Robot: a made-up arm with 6 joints.
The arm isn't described. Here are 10 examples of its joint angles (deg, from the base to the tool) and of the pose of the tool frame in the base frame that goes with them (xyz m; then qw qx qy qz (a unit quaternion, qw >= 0)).
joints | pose
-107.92 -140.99 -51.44 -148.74 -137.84 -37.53 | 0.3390 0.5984 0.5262 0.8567 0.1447 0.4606 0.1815
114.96 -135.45 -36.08 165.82 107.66 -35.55 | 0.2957 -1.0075 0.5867 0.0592 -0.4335 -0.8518 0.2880
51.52 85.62 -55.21 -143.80 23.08 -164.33 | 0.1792 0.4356 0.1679 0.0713 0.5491 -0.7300 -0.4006
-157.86 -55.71 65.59 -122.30 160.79 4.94 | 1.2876 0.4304 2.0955 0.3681 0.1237 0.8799 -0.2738
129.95 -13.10 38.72 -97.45 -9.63 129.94 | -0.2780 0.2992 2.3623 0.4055 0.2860 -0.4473 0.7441
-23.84 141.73 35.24 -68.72 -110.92 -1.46 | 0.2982 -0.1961 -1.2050 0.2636 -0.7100 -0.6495 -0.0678
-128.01 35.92 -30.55 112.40 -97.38 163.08 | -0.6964 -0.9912 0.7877 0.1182 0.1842 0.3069 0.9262
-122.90 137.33 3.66 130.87 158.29 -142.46 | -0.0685 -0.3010 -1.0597 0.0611 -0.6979 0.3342 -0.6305
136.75 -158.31 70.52 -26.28 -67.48 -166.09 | 0.8979 -0.6453 -1.1900 0.8226 -0.0466 -0.1249 -0.5528
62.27 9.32 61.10 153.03 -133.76 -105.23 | 0.1963 0.6837 2.5223 0.4273 0.4952 -0.4940 -0.5729
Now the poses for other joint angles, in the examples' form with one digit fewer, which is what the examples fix.
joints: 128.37 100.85 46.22 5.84 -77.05 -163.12
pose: -0.946 1.455 -0.384 0.860 0.061 0.411 -0.295
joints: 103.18 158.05 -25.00 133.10 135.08 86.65
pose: -0.005 -0.465 -0.627 0.256 0.316 0.226 0.885
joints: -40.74 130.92 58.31 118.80 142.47 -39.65
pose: 1.053 -0.804 -1.043 0.589 0.363 -0.130 0.710
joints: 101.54 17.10 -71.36 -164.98 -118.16 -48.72
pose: -0.221 0.301 0.829 0.406 -0.373 -0.806 0.214
